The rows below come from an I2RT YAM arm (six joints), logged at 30 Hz.
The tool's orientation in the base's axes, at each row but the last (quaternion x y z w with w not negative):
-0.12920 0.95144 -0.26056 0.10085
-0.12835 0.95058 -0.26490 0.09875
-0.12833 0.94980 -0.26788 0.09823
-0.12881 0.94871 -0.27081 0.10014
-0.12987 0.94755 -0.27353 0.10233
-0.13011 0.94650 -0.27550 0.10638
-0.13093 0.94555 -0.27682 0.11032
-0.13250 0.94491 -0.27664 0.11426
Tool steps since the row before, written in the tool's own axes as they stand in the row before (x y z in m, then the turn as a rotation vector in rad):
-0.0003 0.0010 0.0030 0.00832 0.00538 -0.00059
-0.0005 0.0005 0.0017 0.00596 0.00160 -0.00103
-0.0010 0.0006 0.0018 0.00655 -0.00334 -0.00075
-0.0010 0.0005 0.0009 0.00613 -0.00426 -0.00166
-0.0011 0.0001 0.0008 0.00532 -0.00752 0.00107
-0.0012 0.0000 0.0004 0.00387 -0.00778 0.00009
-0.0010 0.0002 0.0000 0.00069 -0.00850 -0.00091
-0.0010 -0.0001 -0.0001 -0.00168 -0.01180 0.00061
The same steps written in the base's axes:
0.0009 -0.0005 -0.0030 -0.00907 0.00226 -0.00335
0.0008 -0.0003 -0.0016 -0.00622 0.00005 -0.00069
0.0013 -0.0001 -0.0017 -0.00576 -0.00433 0.00164
0.0011 0.0003 -0.0009 -0.00542 -0.00451 0.00294
0.0012 0.0000 -0.0006 -0.00332 -0.00827 0.00256
0.0012 0.0002 -0.0002 -0.00217 -0.00756 0.00370
0.0009 0.0005 0.0000 0.00068 -0.00667 0.00535
0.0009 0.0003 0.0003 0.00396 -0.00935 0.00627

